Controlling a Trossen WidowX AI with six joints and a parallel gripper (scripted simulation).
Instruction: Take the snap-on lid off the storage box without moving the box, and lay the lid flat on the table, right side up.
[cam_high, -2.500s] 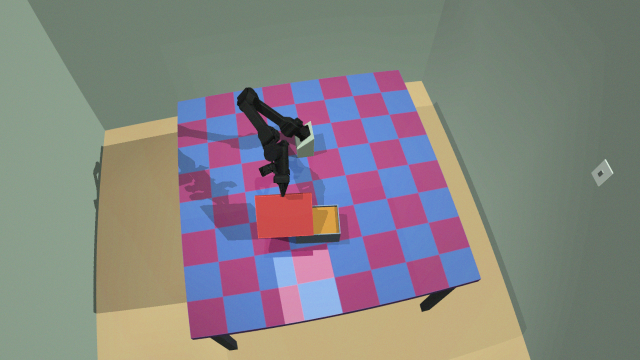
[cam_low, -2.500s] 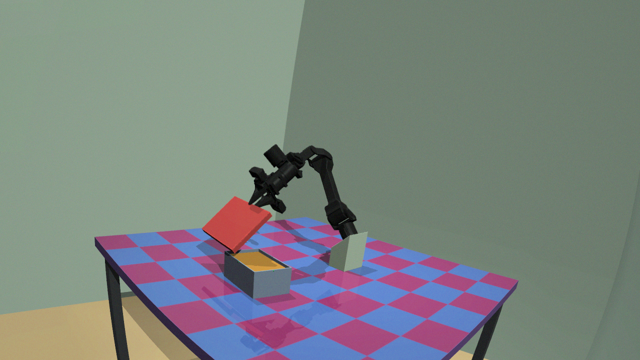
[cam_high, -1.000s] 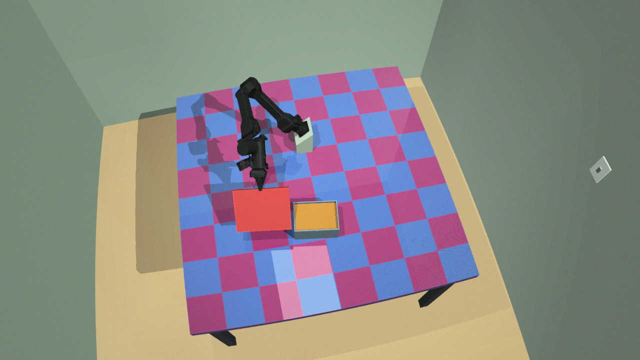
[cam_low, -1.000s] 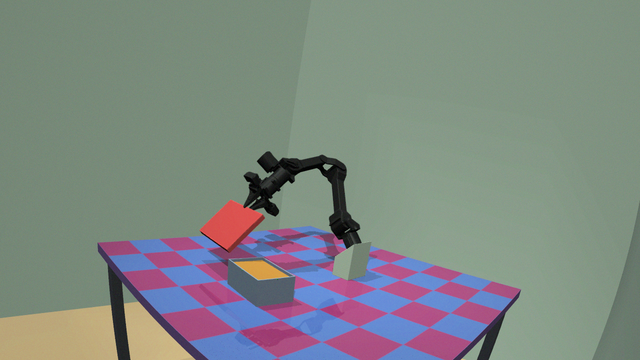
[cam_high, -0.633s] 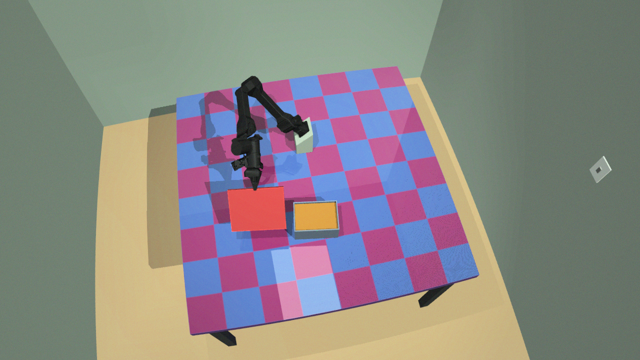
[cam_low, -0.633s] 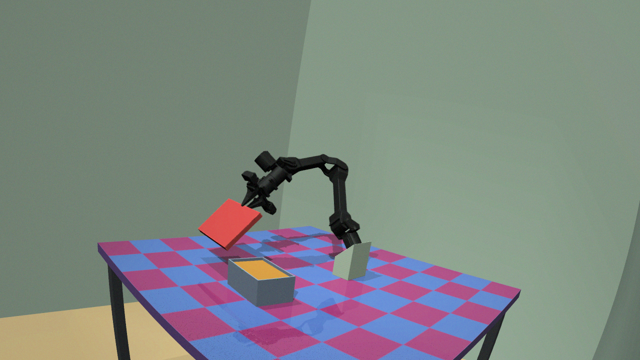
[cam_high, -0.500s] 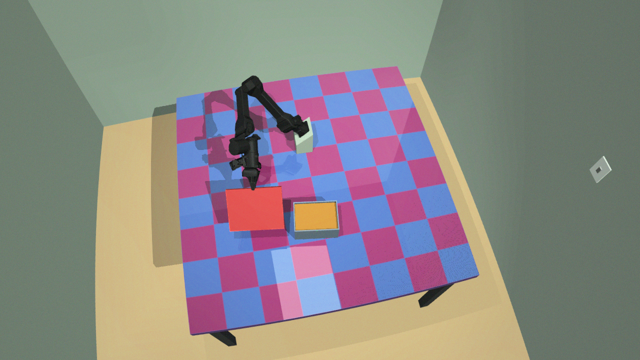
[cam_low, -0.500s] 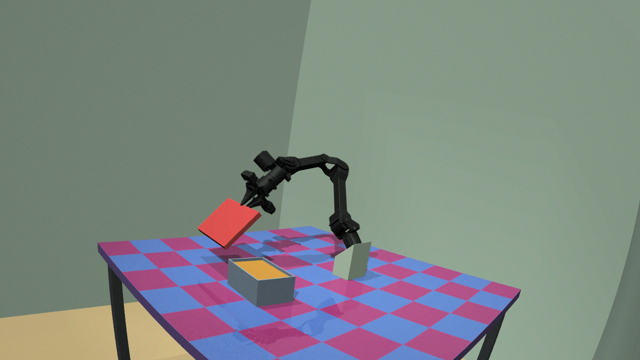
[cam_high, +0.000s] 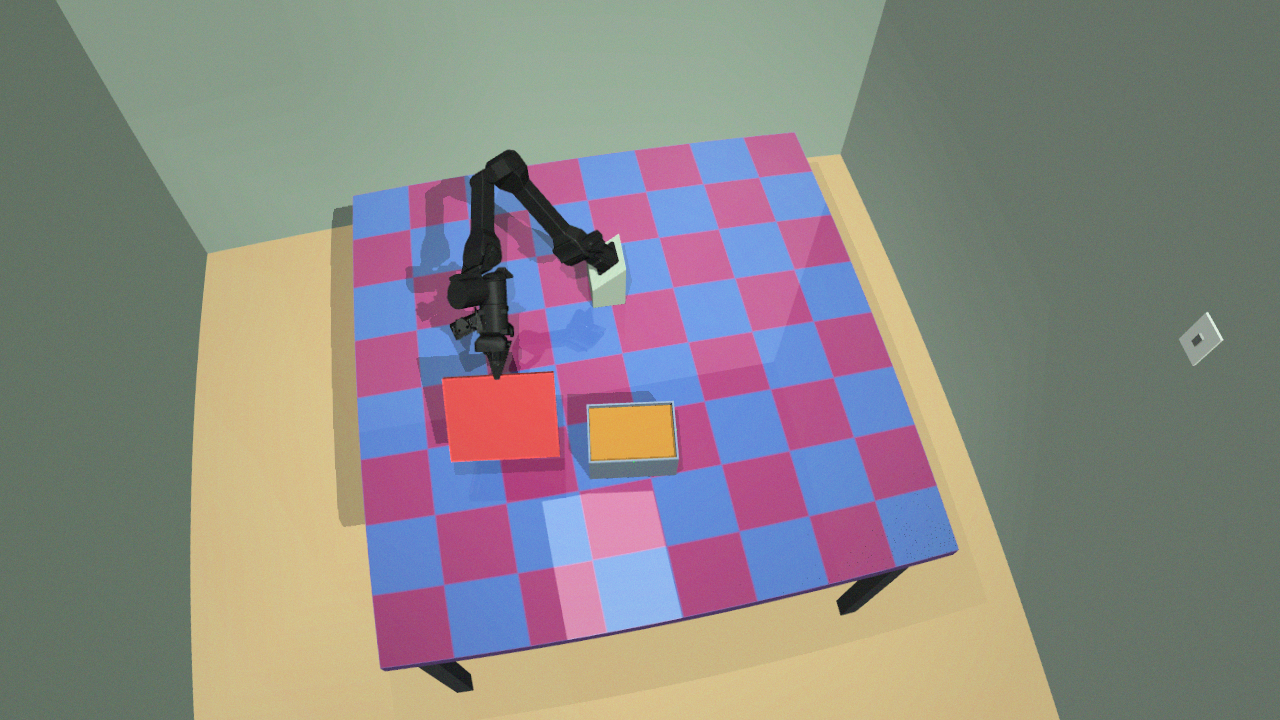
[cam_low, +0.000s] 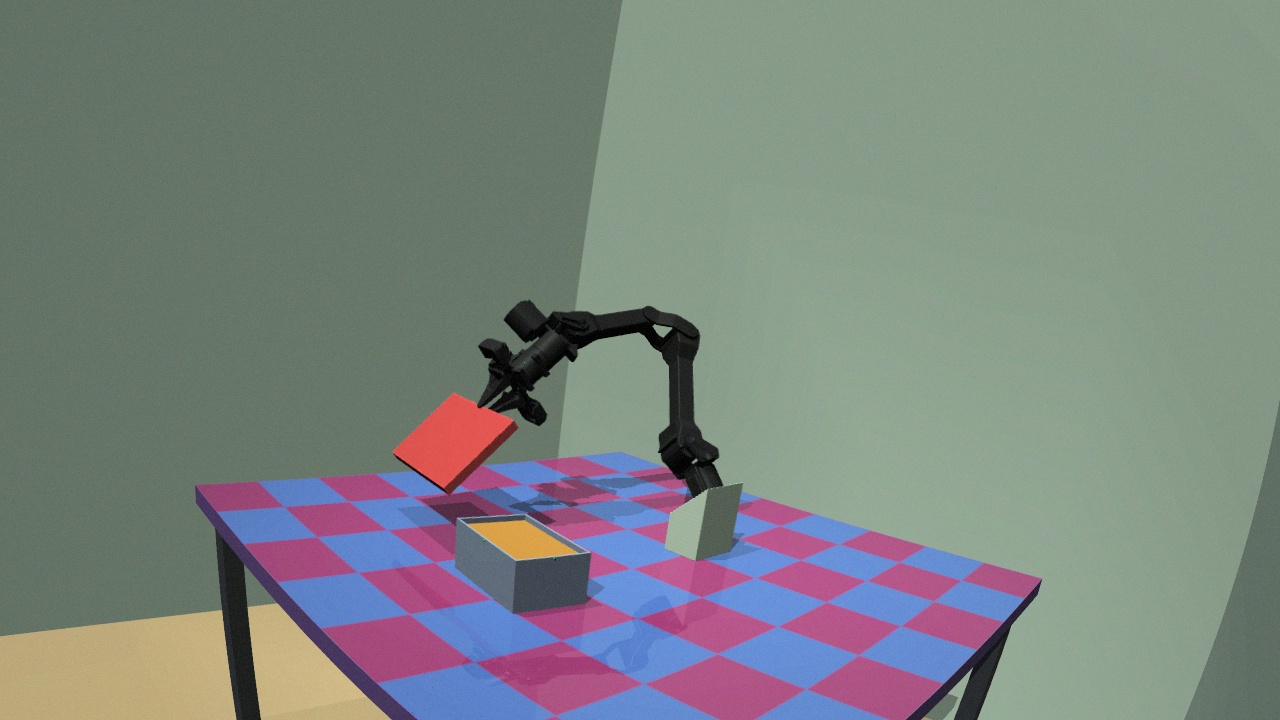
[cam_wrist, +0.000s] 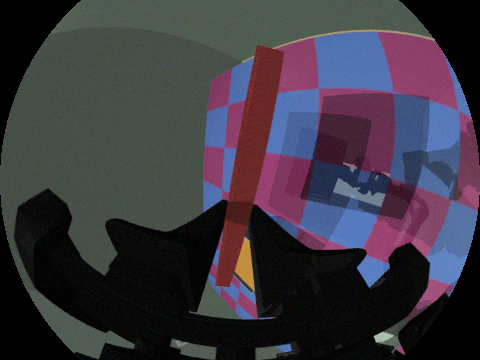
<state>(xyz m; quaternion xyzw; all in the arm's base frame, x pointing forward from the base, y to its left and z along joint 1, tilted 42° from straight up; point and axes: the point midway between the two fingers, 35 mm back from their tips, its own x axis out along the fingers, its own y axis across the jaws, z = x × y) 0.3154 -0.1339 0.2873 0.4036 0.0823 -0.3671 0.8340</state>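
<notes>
Right now my gripper tip is 6 cm short of the red lid, 1 cm to the left of it and 5 cm above it. From my gripper tip the other things lie so: grey storage box 11 cm ahead, 26 cm to the left, 18 cm below.
</notes>
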